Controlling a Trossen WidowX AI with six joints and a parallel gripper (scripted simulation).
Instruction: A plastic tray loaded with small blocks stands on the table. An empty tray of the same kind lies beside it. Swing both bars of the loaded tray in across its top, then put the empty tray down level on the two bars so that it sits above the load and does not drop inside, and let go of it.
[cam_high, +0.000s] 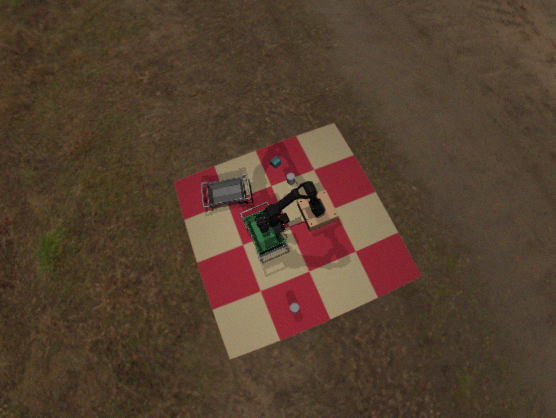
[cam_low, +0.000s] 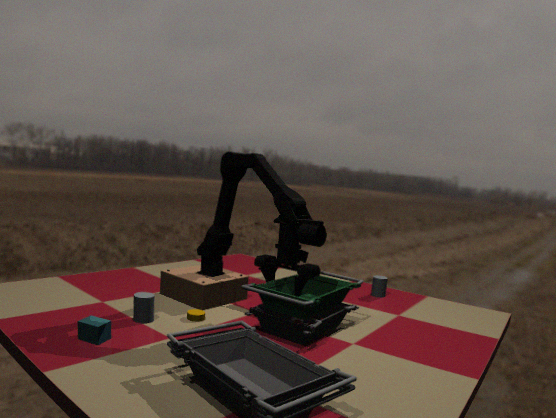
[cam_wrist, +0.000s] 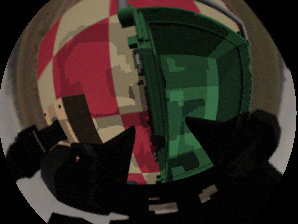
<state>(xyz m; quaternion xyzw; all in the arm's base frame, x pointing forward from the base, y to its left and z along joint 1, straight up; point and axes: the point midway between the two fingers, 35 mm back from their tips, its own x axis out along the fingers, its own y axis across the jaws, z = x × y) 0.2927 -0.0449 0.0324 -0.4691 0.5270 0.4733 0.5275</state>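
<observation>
Right now the green tray is 7 cm ahead of my gripper tip, 3 cm above it and 1 cm to the right of it. From my gripper tip the other things lie so: yellow disc (19 cm behind, 15 cm to the right, 7 cm below); teal cube (45 cm to the right, 26 cm behind, 6 cm below).
</observation>
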